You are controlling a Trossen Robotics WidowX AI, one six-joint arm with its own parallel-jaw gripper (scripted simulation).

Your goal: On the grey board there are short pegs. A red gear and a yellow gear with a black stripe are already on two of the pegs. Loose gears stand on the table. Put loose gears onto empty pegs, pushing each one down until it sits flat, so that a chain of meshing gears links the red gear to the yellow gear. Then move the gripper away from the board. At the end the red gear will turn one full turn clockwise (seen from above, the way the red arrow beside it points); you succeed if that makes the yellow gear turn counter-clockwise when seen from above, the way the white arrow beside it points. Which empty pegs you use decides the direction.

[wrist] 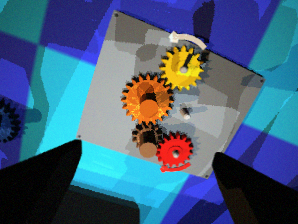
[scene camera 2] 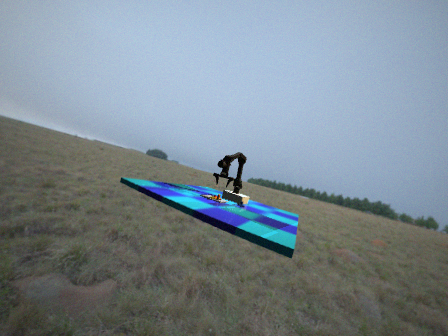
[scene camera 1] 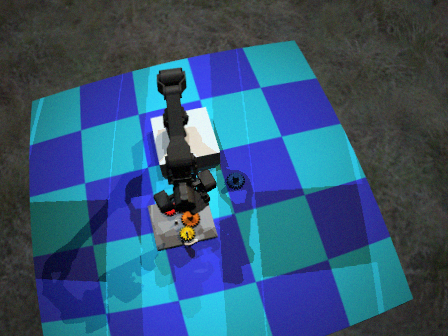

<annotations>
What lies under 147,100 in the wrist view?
An orange gear.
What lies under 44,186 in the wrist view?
The gripper.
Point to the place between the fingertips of the gripper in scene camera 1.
187,203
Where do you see a red gear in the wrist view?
164,152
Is the gripper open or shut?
Open.
</annotations>
